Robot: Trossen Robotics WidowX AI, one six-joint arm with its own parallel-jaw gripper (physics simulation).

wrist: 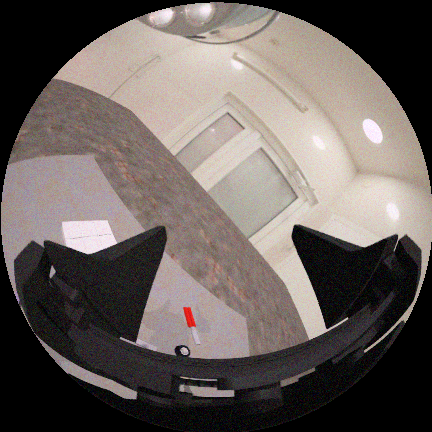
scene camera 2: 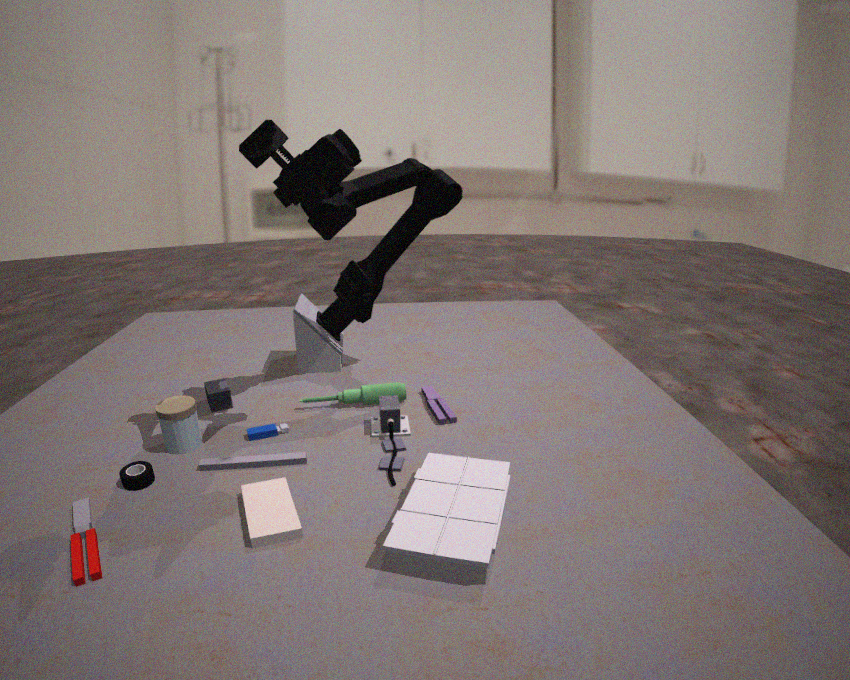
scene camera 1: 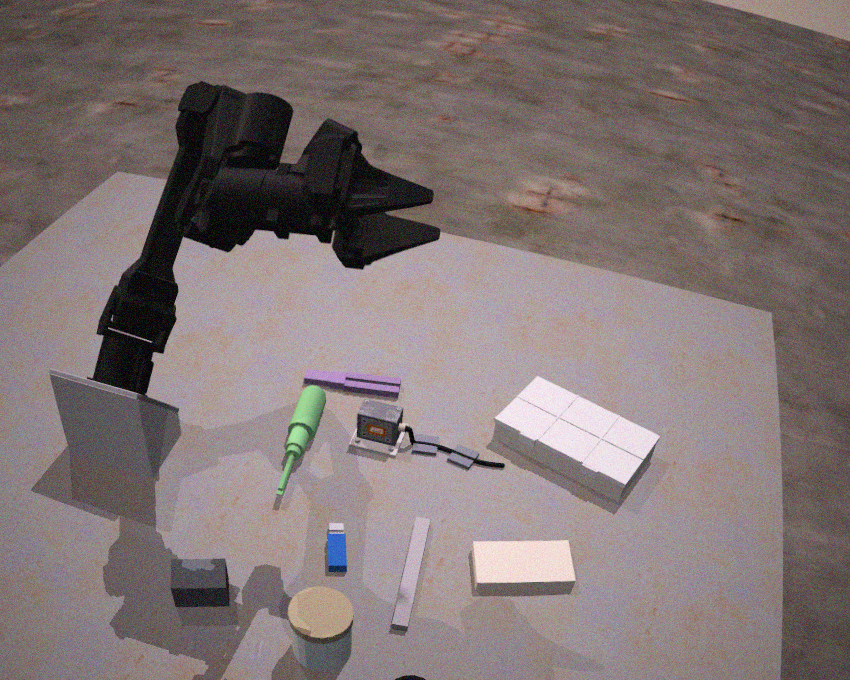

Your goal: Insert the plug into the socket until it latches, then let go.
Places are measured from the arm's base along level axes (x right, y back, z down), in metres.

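Pixels of known places: gripper, between the fingertips: (wrist: pixel 231 231) (scene camera 2: pixel 295 178) (scene camera 1: pixel 436 216); arm's base, origin of its link: (scene camera 2: pixel 327 326) (scene camera 1: pixel 116 389).
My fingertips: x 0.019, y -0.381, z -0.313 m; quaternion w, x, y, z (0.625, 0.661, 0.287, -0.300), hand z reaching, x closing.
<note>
Ahead of a thing's pixels: the offset from my fingertips to its middle.
The plug {dx +0.079, dy +0.065, dz +0.381 m} (scene camera 1: pixel 336 551) (scene camera 2: pixel 263 431) is a small blue stick with a pale metal tip and lies flat on the table. The socket {dx -0.116, dy +0.059, dz +0.365 m} (scene camera 1: pixel 382 419) (scene camera 2: pixel 389 414) is a dark grey box on a white base plate, with an orange-edged opening in one face and a black cable out of its side. Plug and socket are apart. My gripper (scene camera 1: pixel 435 214) (wrist: pixel 231 231) is open and empty, high above the table and well away from both. In the wrist view its fingers stand wide apart; plug and socket do not show there.
A green screwdriver {dx -0.060, dy +0.153, dz +0.370 m} (scene camera 1: pixel 304 418) and a purple piece {dx -0.202, dy +0.121, dz +0.381 m} (scene camera 1: pixel 361 384) lie near the socket. A white block {dx -0.164, dy -0.184, dz +0.369 m} (scene camera 1: pixel 577 436), cream block {dx +0.055, dy -0.142, dz +0.379 m} (scene camera 1: pixel 523 563), grey bar {dx +0.092, dy -0.023, dz +0.382 m} (scene camera 1: pixel 411 574), lidded jar {dx +0.215, dy +0.044, dz +0.352 m} (scene camera 1: pixel 321 631), dark block {dx +0.186, dy +0.189, dz +0.369 m} (scene camera 1: pixel 200 582), black tape roll {dx +0.258, dy -0.057, dz +0.377 m} (scene camera 2: pixel 136 475) and red-handled tool {dx +0.288, dy -0.184, dz +0.382 m} (scene camera 2: pixel 85 556) are also on the table.
</note>
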